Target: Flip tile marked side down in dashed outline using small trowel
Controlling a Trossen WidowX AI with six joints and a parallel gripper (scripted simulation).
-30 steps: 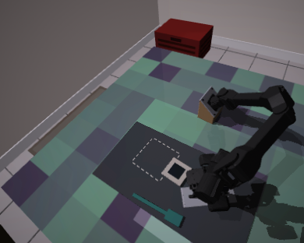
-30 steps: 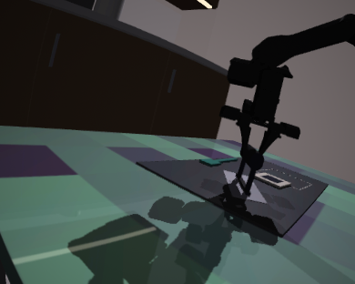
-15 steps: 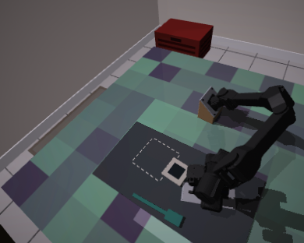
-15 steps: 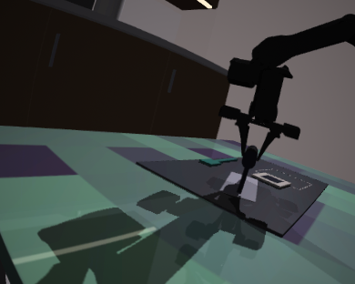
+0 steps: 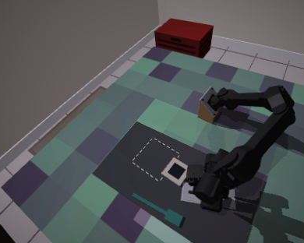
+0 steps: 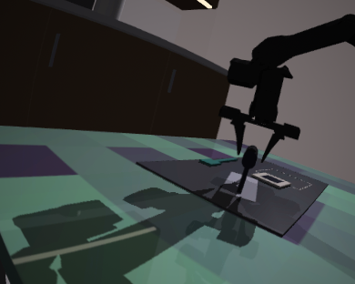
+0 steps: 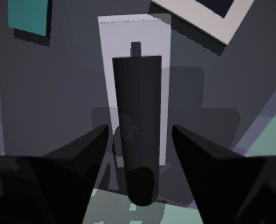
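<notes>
The tile lies 150 mm to the right of my gripper tip, 60 mm below it and 30 mm behind it. From my gripper tip the other things lie so: dark mat 150 mm to the right, 80 mm below; teal trowel 140 mm ahead, 120 mm to the right, 60 mm below.
</notes>
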